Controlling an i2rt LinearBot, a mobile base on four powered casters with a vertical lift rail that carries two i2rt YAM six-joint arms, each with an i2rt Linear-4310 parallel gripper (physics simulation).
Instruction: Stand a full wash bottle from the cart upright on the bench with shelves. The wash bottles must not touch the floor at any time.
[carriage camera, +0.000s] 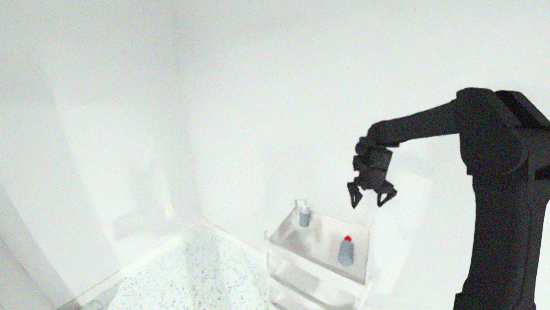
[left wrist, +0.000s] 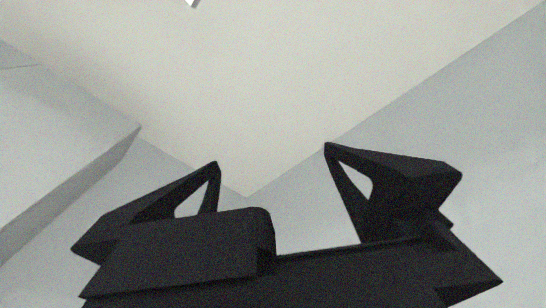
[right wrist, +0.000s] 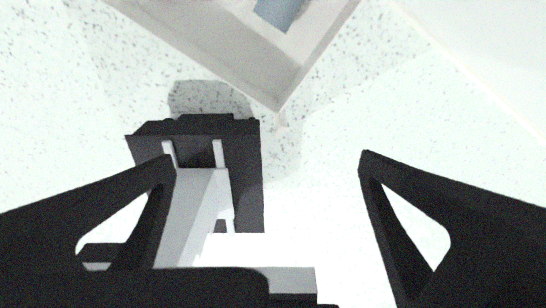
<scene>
My left gripper shows in the left wrist view (270, 157); in the carriage camera view it is out of frame, in the right wrist view it is out of frame. My right gripper shows in the carriage camera view (366, 207) and in the right wrist view (266, 162); in the left wrist view it is out of frame.
</scene>
